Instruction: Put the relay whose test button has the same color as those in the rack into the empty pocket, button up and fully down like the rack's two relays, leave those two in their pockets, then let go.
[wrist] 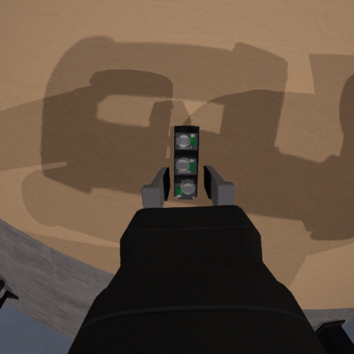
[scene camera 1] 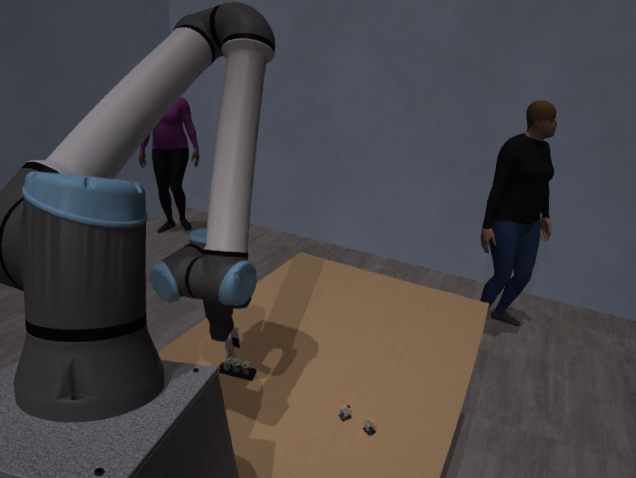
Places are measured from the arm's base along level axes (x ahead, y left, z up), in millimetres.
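Pixels of known places: gripper, fingertip midpoint: [scene camera 1: 233, 351]; arm's base, origin of the base link: [scene camera 1: 93, 385].
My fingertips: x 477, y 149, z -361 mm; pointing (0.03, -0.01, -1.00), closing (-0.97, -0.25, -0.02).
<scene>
For each thing: its top centre in the pictures, then the offset to it from my fingertips. Level surfaces: height alone.
- black rack, middle of its top: [scene camera 1: 237, 367] dx +2, dy -2, dz -65 mm
- third relay, middle of its top: [scene camera 1: 226, 358] dx -4, dy +29, dz -40 mm
- relay with a red button, middle of its top: [scene camera 1: 345, 407] dx -13, dy -351, dz -44 mm
- relay with an orange button, middle of its top: [scene camera 1: 370, 421] dx -31, dy -424, dz -44 mm
- wooden table, its level: dz -88 mm
The black rack [scene camera 1: 237, 375] [wrist: 186, 128] holds three relays with green buttons. Two relays, the middle one [scene camera 1: 236, 366] [wrist: 183, 164] and the end one [scene camera 1: 246, 369] [wrist: 184, 141], have their buttons on the right in the wrist view. The third relay [scene camera 1: 226, 363] [wrist: 187, 187], in the pocket nearest the gripper body, has its button up but on the left, opposite to the others. It appears slightly higher in the scene view; whether it is fully down I cannot tell. My gripper [scene camera 1: 233, 350] [wrist: 186, 176] is open and empty above this relay, its fingers apart on both sides.
A relay with a red button [scene camera 1: 344, 412] and a relay with an orange button [scene camera 1: 369, 426] stand on the wooden table [scene camera 1: 390, 349], right of the rack in the scene view. Two people stand behind the table. The arm's base is on a grey pedestal at the left.
</scene>
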